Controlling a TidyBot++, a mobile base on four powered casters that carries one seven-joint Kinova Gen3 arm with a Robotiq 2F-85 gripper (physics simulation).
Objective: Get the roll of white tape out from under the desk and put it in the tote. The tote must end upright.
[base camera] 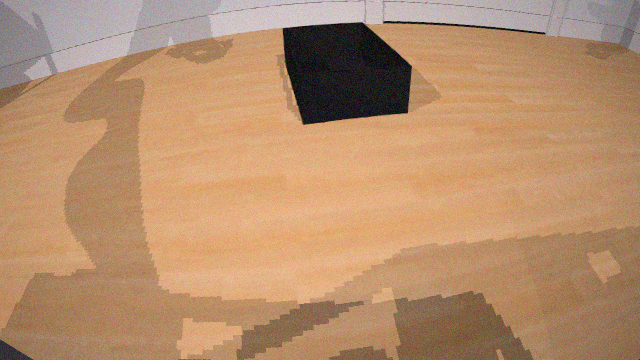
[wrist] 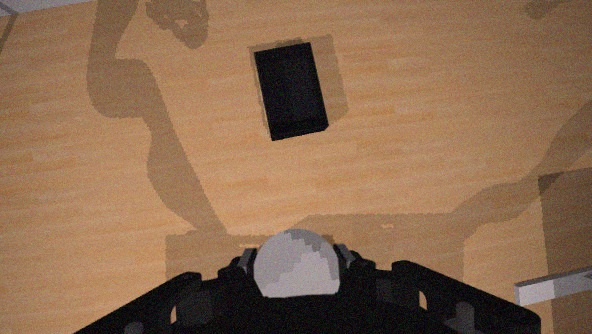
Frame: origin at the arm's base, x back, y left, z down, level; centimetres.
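Seen in the pictures: gripper, fingertip midpoint: [wrist: 295, 261].
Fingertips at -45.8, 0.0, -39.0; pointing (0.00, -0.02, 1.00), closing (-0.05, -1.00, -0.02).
Offsets run from my fingertips to a thing's top centre, as dx, dy, dz. Level surfaces: height alone.
The black tote {-35.5, -1.7, +68.7} [base camera: 350, 92] [wrist: 292, 92] stands upright on the floor, at the top centre of the base camera view and above the middle of the wrist view. Its open top faces up, and its inside looks dark. My gripper [wrist: 295, 261] is shut on the roll of white tape {+0.2, +0.0, -2.6} [wrist: 297, 270], with a fingertip at each side of it. The gripper holds the roll high above the floor, and in the wrist view it lies below the tote, apart from it. The gripper and the roll do not show in the base camera view. The desk is not identifiable in either view.
A white wall [base camera: 310, 11] runs behind the tote. Shadows of the arm and base fall across the wooden floor {dz +78.7} [base camera: 300, 200] [wrist: 400, 150]. A pale grey bar or edge [wrist: 537, 295] shows at the lower right of the wrist view.
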